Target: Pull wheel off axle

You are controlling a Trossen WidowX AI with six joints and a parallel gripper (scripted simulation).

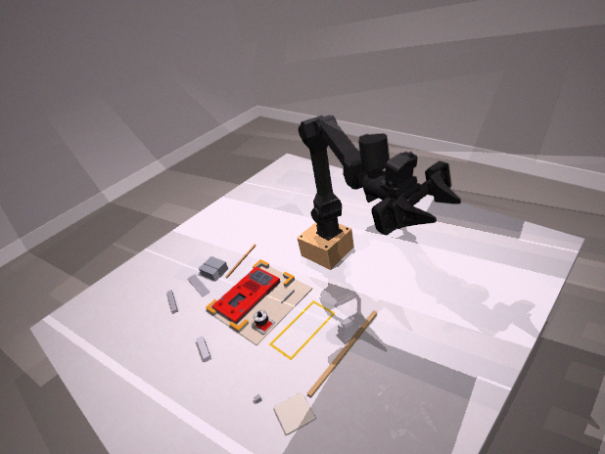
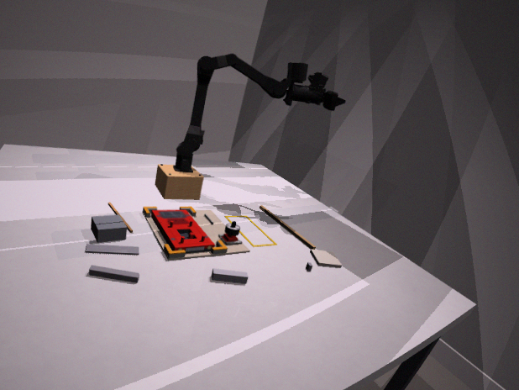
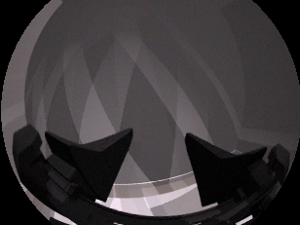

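My gripper tip is now 420 mm above the wheel, 410 mm to the left of it and 260 mm short of it. Also, from my gripper tip: axle (420 mm below, 400 mm to the right, 260 mm ahead); long wooden stick (450 mm below, 180 mm to the right, 150 mm ahead); pale square tile (450 mm below, 350 mm ahead, 130 mm to the right).
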